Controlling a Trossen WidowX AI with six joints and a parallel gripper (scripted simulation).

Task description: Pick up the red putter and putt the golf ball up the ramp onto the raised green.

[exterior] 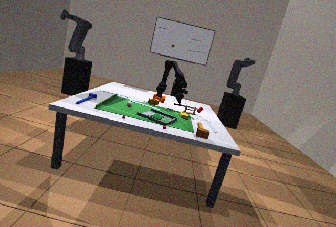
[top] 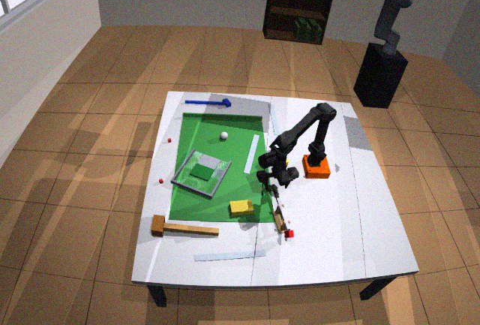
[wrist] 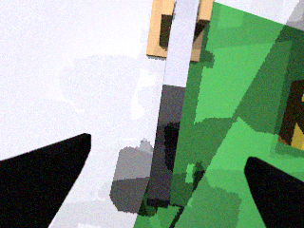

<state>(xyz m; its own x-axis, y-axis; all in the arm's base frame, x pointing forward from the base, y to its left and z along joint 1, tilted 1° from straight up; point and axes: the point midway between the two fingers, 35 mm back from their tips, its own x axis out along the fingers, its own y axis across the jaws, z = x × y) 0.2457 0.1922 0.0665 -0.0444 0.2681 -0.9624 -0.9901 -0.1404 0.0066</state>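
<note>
Right now the wooden stand is 130 mm to the left of my gripper tip, 50 mm below it and 20 mm behind it. The rest, counted from my gripper tip: yellow block: 160 mm ahead, 70 mm below, 50 mm to the left; grey frame: 340 mm ahead, 150 mm to the right, 80 mm below; white golf ball: 420 mm to the right, 220 mm ahead, 60 mm below.
</note>
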